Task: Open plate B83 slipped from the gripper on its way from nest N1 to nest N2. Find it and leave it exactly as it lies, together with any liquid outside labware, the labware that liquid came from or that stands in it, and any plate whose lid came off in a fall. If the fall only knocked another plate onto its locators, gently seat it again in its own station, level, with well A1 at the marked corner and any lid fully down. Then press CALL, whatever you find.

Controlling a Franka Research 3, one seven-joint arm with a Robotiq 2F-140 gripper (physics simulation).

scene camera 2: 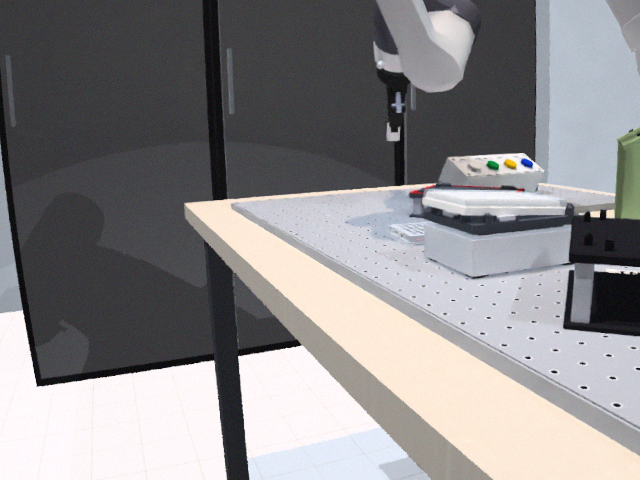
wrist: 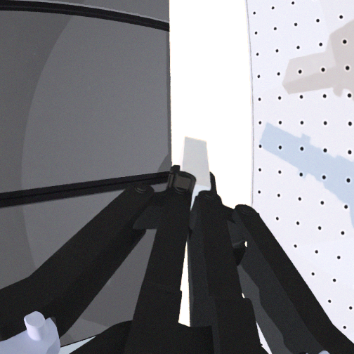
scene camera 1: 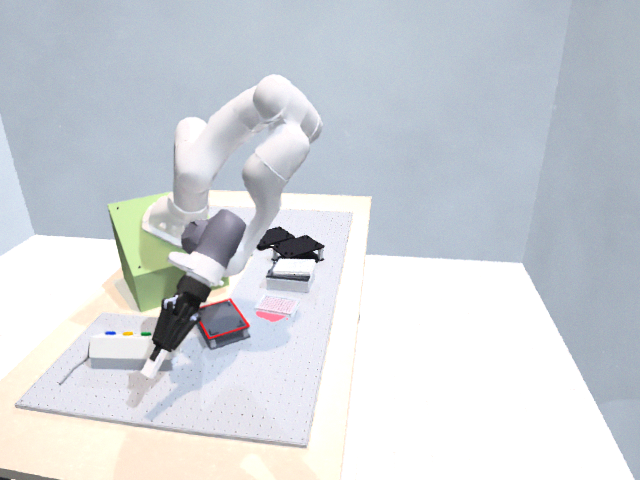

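Observation:
My gripper (scene camera 1: 150, 363) (scene camera 2: 393, 133) (wrist: 190, 155) is shut and empty, pale fingertips together, in the air near the button box (scene camera 1: 122, 350) (scene camera 2: 491, 174). The box has blue, yellow and green buttons and, in scene camera 2, a pale one (scene camera 2: 474, 166); its labels cannot be read. An open plate (scene camera 1: 277, 304) (scene camera 2: 407, 232) with pink wells lies on the perforated board, beside a pink liquid patch (scene camera 1: 271, 316). A white plate (scene camera 1: 294, 266) (scene camera 2: 496, 200) sits on the dark top of a grey block station (scene camera 1: 289, 283) (scene camera 2: 496, 250), looking slightly tilted in scene camera 2.
A dark station with a red rim (scene camera 1: 223, 318) stands between the button box and the open plate. Black raised stations (scene camera 1: 299, 246) (scene camera 2: 604, 240) stand behind the grey block. A green block (scene camera 1: 165, 289) (scene camera 2: 628, 175) stands by the arm's base. Dark cabinets (scene camera 2: 129, 206) (wrist: 95, 100) stand beyond the table.

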